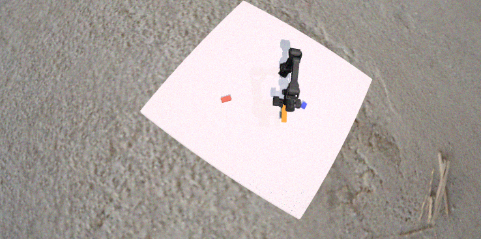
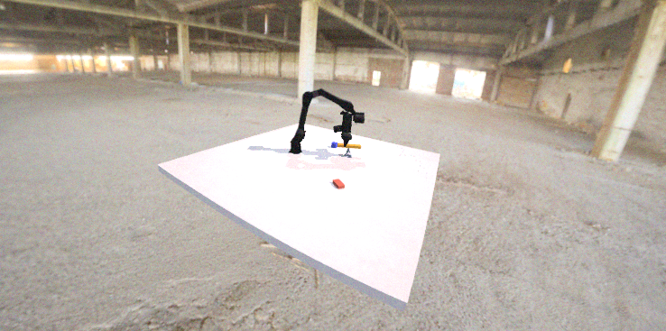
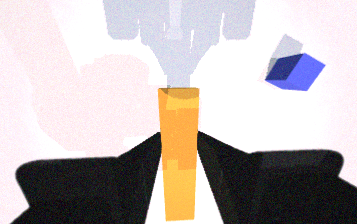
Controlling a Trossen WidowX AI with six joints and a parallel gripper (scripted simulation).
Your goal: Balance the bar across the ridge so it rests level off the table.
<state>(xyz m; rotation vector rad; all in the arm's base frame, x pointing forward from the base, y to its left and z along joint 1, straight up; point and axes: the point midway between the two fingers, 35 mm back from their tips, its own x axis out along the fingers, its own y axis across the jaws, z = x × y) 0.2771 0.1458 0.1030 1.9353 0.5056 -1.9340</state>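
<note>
Right now the bar is 2 cm ahead of my gripper tip and 1 cm to the left of it. Round my gripper tip: blue cube (13 cm behind, 11 cm to the left, 5 cm below); then red block (15 cm ahead, 36 cm to the right, 6 cm below).
</note>
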